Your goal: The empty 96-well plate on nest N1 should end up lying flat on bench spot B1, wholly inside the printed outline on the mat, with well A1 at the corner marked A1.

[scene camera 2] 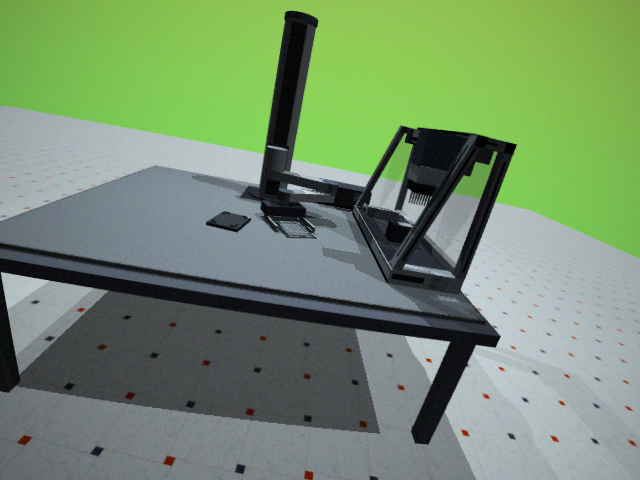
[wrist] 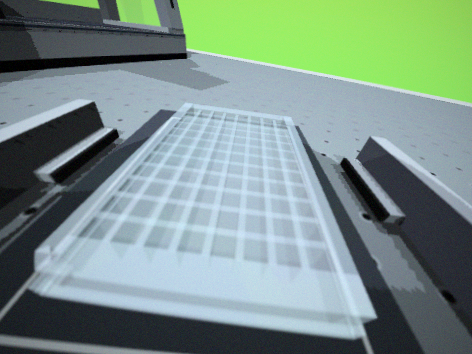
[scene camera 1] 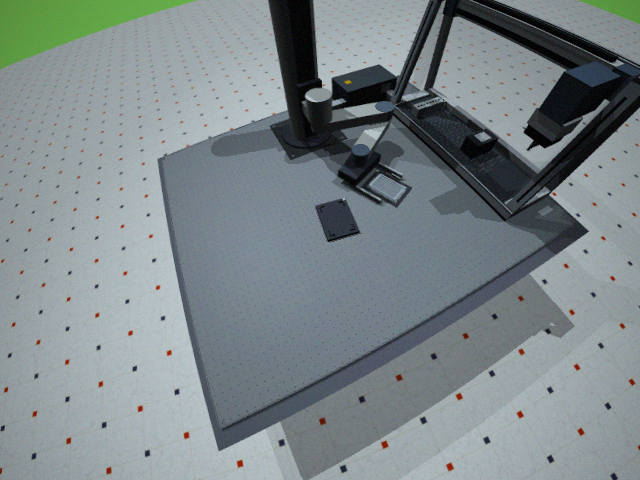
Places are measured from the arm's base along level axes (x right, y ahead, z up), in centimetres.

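Where they show: gripper, between the fingertips: (scene camera 2: 295, 229) (wrist: 232, 134) (scene camera 1: 391, 188); arm's base, origin of its link: (scene camera 2: 271, 198) (scene camera 1: 307, 133).
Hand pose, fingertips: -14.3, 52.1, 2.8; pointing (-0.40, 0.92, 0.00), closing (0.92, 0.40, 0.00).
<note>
Each offset is from my fingertips to the top centre of the thing, as dx, dy, dz. "spot": to the spot under its first point. Level surfaces: height alone.
The clear 96-well plate {+0.9, -2.0, +0.2} (scene camera 1: 387, 187) (scene camera 2: 292, 228) (wrist: 210, 200) lies flat on the dark mat {dz -1.3} (wrist: 125, 325) of the bench spot. Its wells face up. White outline lines show at its near corners in the wrist view; whether every edge lies inside them I cannot tell. No A1 mark can be read. My gripper (scene camera 1: 391, 189) (scene camera 2: 295, 230) (wrist: 232, 134) is open and low, one finger along each long side of the plate, with a gap on both sides. The black nest {+26.2, +1.9, +0.3} (scene camera 1: 337, 219) (scene camera 2: 228, 221), with corner pieces, holds no plate.
The arm's column (scene camera 1: 294, 67) (scene camera 2: 292, 93) stands behind the plate. A framed liquid handler (scene camera 1: 454, 173) (scene camera 2: 374, 242) (wrist: 100, 47) stands to the right in the scene views. A dark box with a yellow mark {spot: -22.9, -59.5, +10.0} (scene camera 1: 364, 82) stands beside the column.
</note>
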